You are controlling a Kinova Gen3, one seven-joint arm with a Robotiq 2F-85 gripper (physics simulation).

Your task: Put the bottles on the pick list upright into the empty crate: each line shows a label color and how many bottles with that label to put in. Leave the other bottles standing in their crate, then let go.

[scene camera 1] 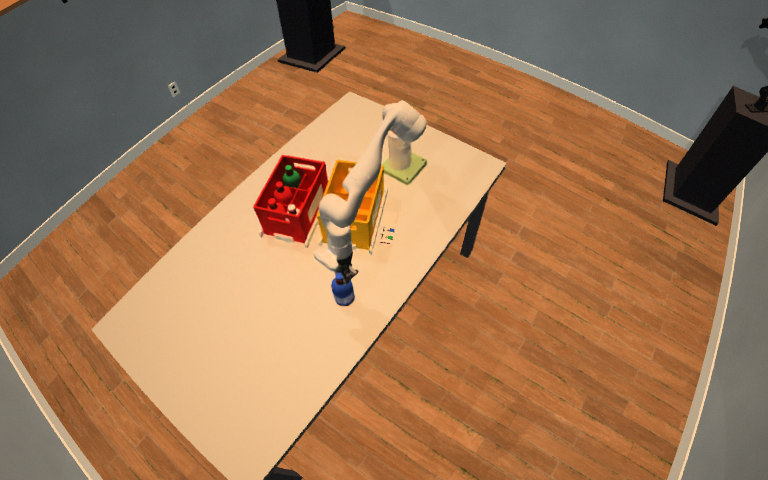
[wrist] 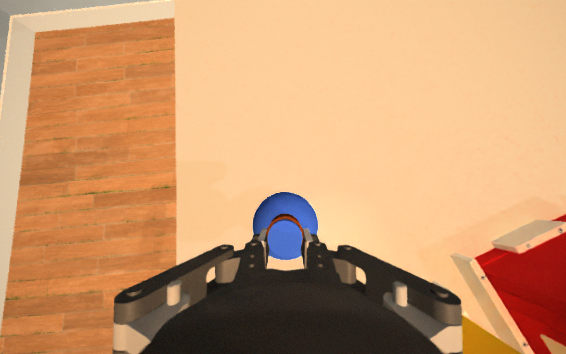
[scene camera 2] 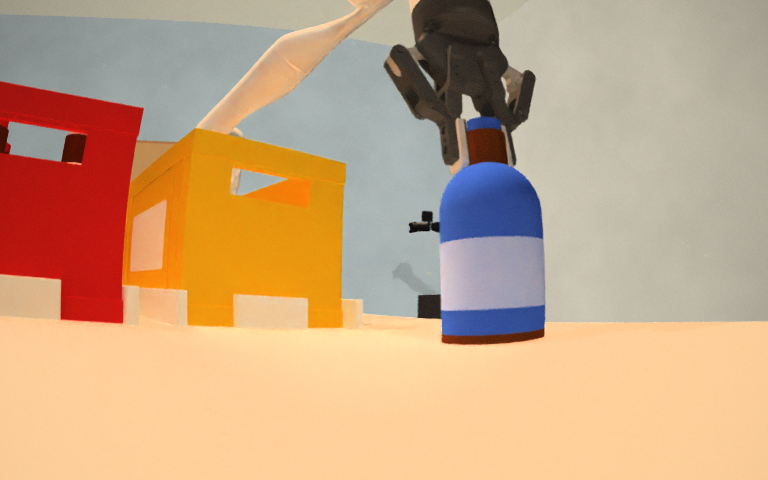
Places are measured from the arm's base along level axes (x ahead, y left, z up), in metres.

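Where they show: gripper, fingertip midpoint: (scene camera 1: 342, 279) (wrist: 285, 238) (scene camera 2: 483, 173); arm's base at its link origin: (scene camera 1: 400, 162).
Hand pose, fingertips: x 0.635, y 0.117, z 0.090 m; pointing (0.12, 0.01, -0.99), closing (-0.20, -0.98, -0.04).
Observation:
Things, the pixels of their top centre, and the offset from my fingertips. Level surfaces: height alone.
- blue bottle with a pale band, top centre: (scene camera 2: 486, 122) (wrist: 282, 238) (scene camera 1: 339, 276) dx +0.009, dy -0.001, dz +0.038 m
- red crate at its top centre: (scene camera 2: 42, 139) (scene camera 1: 289, 183) dx -0.223, dy -0.370, dz +0.057 m
- green bottle at its top centre: (scene camera 1: 288, 167) dx -0.297, dy -0.437, dz +0.045 m
- red bottle at its top centre: (scene camera 1: 279, 184) dx -0.209, dy -0.416, dz +0.045 m
- red-topped bottle at its top centre: (scene camera 1: 271, 200) dx -0.130, dy -0.391, dz +0.045 m
- white-capped bottle at its top centre: (scene camera 2: 83, 128) (scene camera 1: 291, 206) dx -0.143, dy -0.306, dz +0.045 m
- yellow crate at its top centre: (scene camera 2: 217, 174) (scene camera 1: 351, 189) dx -0.306, dy -0.148, dz +0.057 m
- pick list at its top centre: (scene camera 1: 388, 227) dx -0.326, dy -0.007, dz -0.117 m
- table at its surface level: dz -0.118 m
A blue bottle with a pale band (scene camera 1: 342, 293) (scene camera 2: 491, 271) (wrist: 285, 202) is upright at the table surface, in front of the crates. My gripper (scene camera 1: 343, 278) (scene camera 2: 487, 148) (wrist: 285, 238) is shut on its neck, with one finger on each side. The red crate (scene camera 1: 283, 227) (scene camera 2: 67, 226) (wrist: 525, 285) holds a green bottle (scene camera 1: 291, 178), a red bottle (scene camera 1: 283, 195), another red-topped bottle (scene camera 1: 272, 204) and a white-capped bottle (scene camera 1: 292, 208). The yellow crate (scene camera 1: 363, 236) (scene camera 2: 266, 254) shows no bottle, but my arm hides part of its inside. The pick list (scene camera 1: 387, 234) shows small blue and green marks; its numbers are unreadable.
The two crates stand side by side on the table (scene camera 1: 226, 316), with pale brackets around their bases. My arm passes above the yellow crate. The arm's base sits on a green plate (scene camera 1: 408, 174) behind it. The table's long edge runs to the right of the bottle in scene camera 1.

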